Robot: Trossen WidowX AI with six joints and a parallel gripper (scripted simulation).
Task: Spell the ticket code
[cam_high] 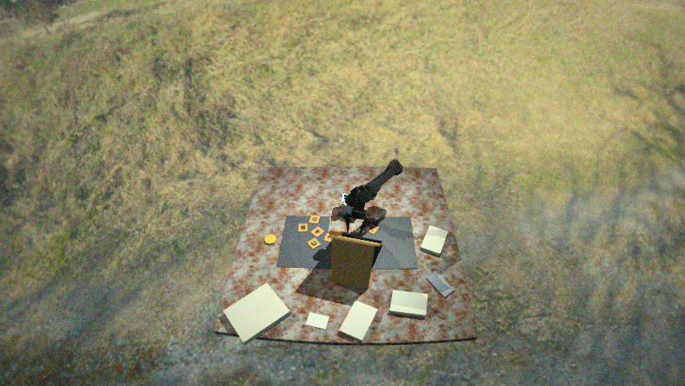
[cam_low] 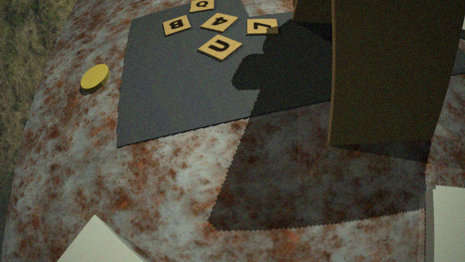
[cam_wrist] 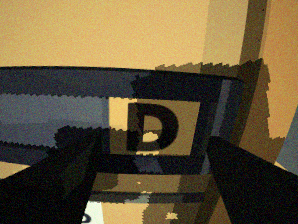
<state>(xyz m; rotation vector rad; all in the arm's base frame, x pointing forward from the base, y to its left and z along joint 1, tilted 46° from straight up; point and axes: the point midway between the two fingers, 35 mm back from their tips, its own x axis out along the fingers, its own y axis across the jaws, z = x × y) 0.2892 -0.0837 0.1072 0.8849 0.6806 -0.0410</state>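
The tan letter tile is 1 cm below my gripper tip and 1 cm ahead of it. From my gripper tip the other things lie so: grey mat 17 cm below, 12 cm behind, 2 cm to the right; white card 40 cm ahead, 20 cm to the right, 17 cm below; white ticket 10 cm below, 9 cm to the left, 2 cm behind.
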